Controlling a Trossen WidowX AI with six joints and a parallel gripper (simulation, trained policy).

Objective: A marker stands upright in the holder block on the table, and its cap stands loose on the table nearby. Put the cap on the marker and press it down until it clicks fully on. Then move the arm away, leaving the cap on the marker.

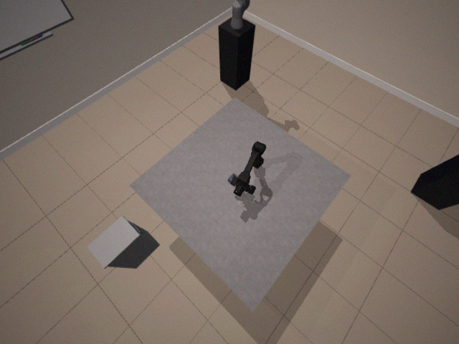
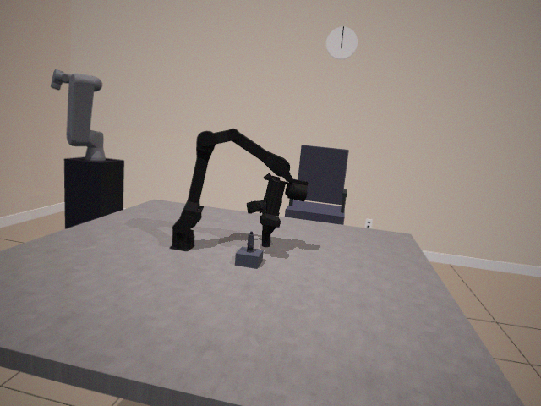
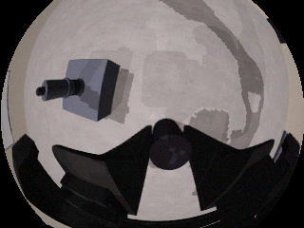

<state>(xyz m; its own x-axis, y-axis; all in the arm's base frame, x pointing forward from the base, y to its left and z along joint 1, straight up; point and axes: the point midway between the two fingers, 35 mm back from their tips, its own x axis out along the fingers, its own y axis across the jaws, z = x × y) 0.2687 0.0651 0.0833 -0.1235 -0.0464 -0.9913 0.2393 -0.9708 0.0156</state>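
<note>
Right now my gripper tip is 110 mm to the left of the grey holder block, 30 mm above it and 20 mm past it. Round my gripper tip: marker cap: 10 mm ahead.
</note>
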